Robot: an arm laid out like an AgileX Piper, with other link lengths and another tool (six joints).
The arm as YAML. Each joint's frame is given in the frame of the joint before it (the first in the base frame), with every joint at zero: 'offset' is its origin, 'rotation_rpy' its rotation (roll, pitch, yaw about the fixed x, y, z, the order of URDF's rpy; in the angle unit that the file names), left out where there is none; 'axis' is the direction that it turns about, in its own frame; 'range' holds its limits. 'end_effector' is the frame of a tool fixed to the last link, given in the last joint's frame.
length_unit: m
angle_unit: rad
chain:
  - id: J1
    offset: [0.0, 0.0, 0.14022]
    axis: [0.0, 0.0, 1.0]
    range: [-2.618, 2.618]
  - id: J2
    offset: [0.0, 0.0, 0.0]
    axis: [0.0, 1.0, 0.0]
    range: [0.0, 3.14]
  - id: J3
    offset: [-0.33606, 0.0, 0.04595]
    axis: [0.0, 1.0, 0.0]
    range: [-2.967, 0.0]
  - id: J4
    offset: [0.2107, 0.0, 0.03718]
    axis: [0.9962, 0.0, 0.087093]
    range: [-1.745, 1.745]
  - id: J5
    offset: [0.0, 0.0, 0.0]
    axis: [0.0, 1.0, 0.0]
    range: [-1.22, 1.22]
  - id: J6
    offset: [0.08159, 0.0, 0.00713]
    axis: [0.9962, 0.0, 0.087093]
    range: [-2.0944, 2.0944]
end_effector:
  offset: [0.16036, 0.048, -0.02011]
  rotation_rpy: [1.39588, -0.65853, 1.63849]
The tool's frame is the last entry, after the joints.
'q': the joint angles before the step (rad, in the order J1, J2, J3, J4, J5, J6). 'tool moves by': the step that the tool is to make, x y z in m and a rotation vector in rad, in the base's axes. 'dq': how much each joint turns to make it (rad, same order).
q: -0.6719, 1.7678, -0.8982, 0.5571, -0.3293, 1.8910
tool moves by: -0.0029, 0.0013, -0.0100, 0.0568, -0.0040, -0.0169
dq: -0.0001, 0.0000, -0.0001, 0.0453, 0.0387, -0.0001
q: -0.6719, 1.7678, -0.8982, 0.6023, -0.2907, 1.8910
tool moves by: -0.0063, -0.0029, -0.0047, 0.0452, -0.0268, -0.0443
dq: 0.0002, 0.0000, 0.0001, 0.0684, 0.0087, -0.0001
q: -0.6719, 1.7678, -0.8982, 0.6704, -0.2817, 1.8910
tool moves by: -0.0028, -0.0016, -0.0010, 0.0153, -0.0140, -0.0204
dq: 0.0001, 0.0000, 0.0001, 0.0255, -0.0012, 0.0037
